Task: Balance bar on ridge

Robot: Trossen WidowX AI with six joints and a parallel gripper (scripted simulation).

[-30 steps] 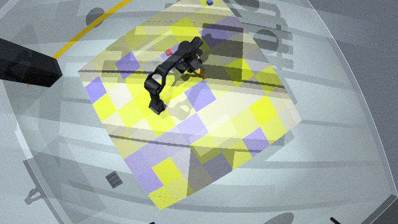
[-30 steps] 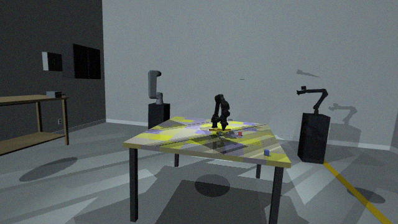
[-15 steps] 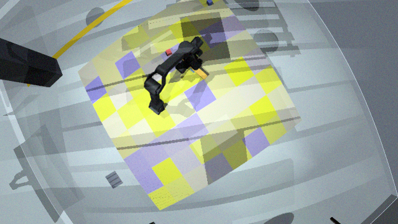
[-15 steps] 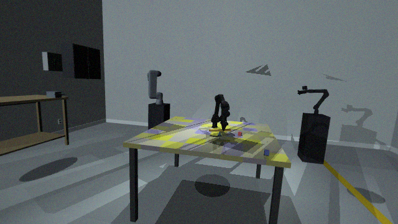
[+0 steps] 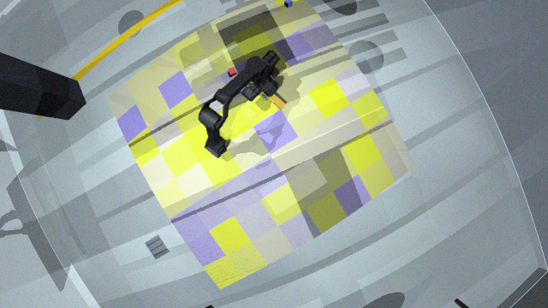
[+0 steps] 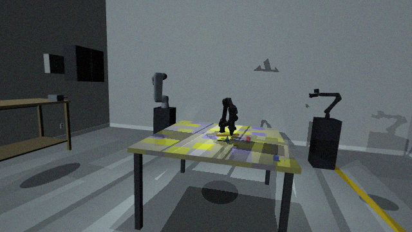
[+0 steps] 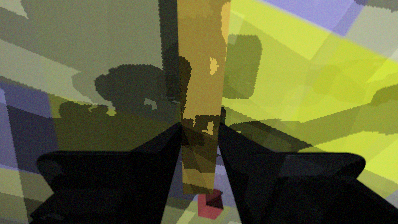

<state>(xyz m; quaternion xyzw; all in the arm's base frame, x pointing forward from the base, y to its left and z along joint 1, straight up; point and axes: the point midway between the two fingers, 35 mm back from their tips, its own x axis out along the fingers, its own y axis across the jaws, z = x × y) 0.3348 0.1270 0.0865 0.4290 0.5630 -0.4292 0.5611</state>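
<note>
Right now my gripper tip is 30 mm to the left of the long orange-brown bar and 10 mm short of it. From my gripper tip the other things lie so: small blue cube (410 mm ahead, 370 mm to the left, 40 mm below); small red cube (170 mm to the left, 70 mm behind, 40 mm below).
</note>
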